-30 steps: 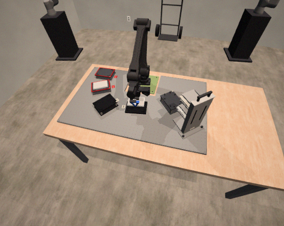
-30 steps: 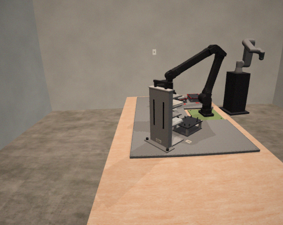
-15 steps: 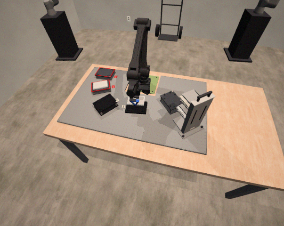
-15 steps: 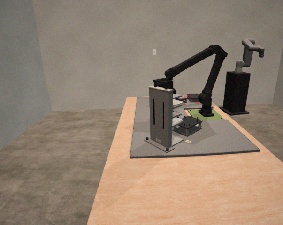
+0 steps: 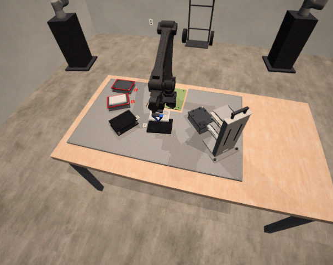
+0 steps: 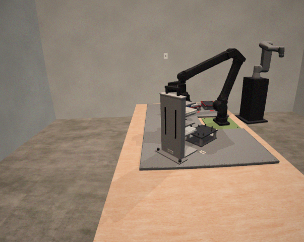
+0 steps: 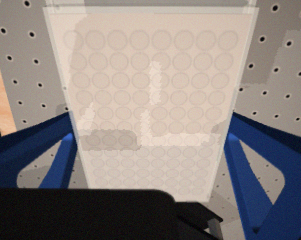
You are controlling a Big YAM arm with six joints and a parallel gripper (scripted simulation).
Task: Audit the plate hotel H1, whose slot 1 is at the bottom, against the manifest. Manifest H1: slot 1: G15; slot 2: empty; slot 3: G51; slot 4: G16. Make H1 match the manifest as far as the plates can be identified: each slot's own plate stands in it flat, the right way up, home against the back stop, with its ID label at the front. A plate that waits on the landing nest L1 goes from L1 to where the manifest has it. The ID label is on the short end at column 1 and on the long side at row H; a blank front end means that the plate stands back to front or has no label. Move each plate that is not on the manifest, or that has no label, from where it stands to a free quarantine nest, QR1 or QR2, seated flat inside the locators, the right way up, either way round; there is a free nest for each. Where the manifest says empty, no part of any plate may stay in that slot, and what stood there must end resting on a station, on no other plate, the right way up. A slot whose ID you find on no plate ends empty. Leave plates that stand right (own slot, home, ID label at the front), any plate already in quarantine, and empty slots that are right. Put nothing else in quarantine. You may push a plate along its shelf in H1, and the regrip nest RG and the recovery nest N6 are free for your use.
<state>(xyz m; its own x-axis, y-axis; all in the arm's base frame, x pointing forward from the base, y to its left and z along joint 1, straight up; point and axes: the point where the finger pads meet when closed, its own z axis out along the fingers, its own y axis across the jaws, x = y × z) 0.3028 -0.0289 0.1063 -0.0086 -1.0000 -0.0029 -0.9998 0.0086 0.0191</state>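
Right now the dark raised RG nest is 27 cm to the left of my hand, 4 cm below it and 4 cm behind it. Also, from my hand: black N6 nest: 9 cm below, 1 cm ahead; white plate labelled G51: 36 cm to the left, 12 cm above, 10 cm ahead; H1 tag: 42 cm to the left, 10 cm below, 1 cm ahead.
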